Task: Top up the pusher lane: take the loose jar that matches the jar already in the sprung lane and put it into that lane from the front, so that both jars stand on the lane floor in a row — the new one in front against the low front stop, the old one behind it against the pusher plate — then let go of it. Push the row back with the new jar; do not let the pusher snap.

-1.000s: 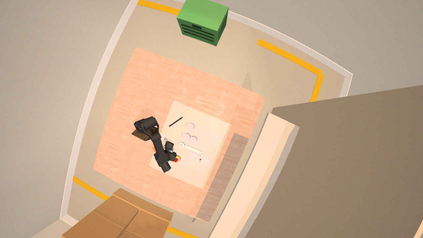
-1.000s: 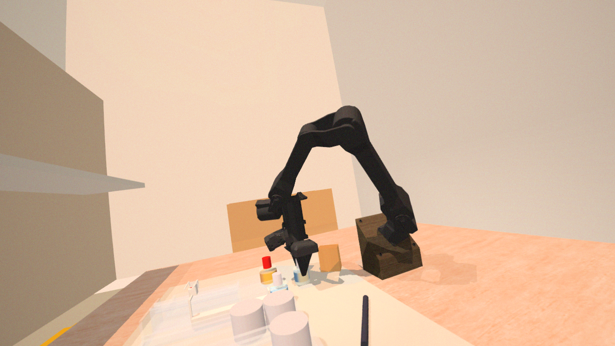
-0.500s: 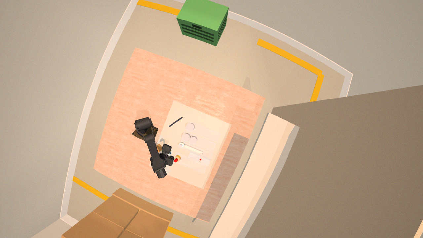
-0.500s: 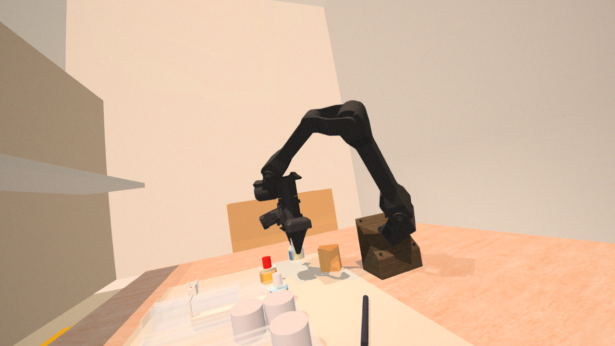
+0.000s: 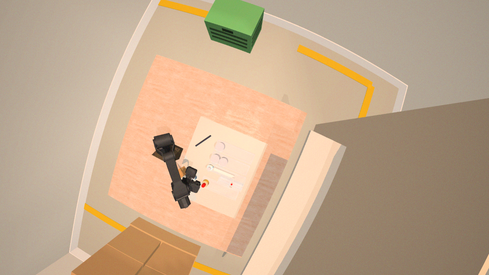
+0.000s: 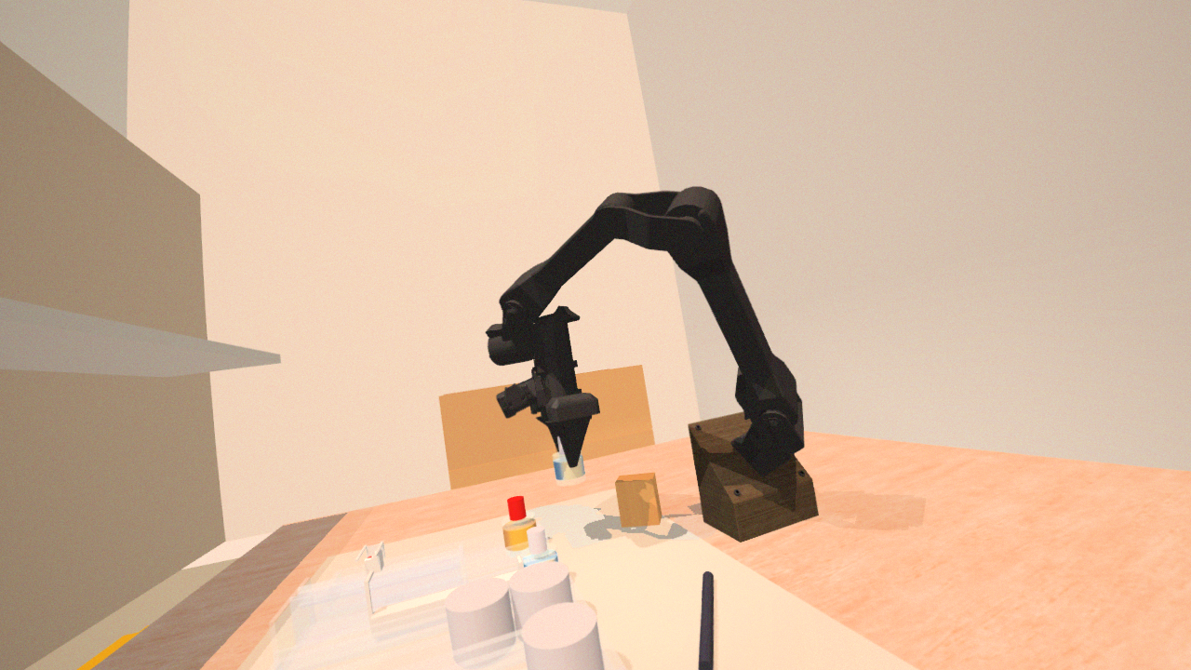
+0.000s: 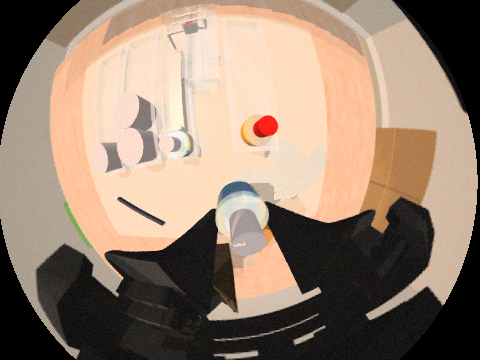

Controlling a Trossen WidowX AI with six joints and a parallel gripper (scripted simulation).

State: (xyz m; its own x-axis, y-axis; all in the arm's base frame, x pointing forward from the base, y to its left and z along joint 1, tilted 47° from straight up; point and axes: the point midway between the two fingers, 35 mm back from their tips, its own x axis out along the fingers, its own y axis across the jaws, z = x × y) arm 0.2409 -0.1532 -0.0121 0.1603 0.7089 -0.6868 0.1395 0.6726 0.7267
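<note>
My gripper tip is 230 mm short of the clear pusher lane, 100 mm above it and 30 mm to the right of it. The rest, counted from my gripper tip: black rod 240 mm to the left, 120 mm below, 20 mm behind; then shelf 580 mm ahead, 250 mm above; then pusher plate 190 mm ahead, 70 mm below, 30 mm to the left.
</note>
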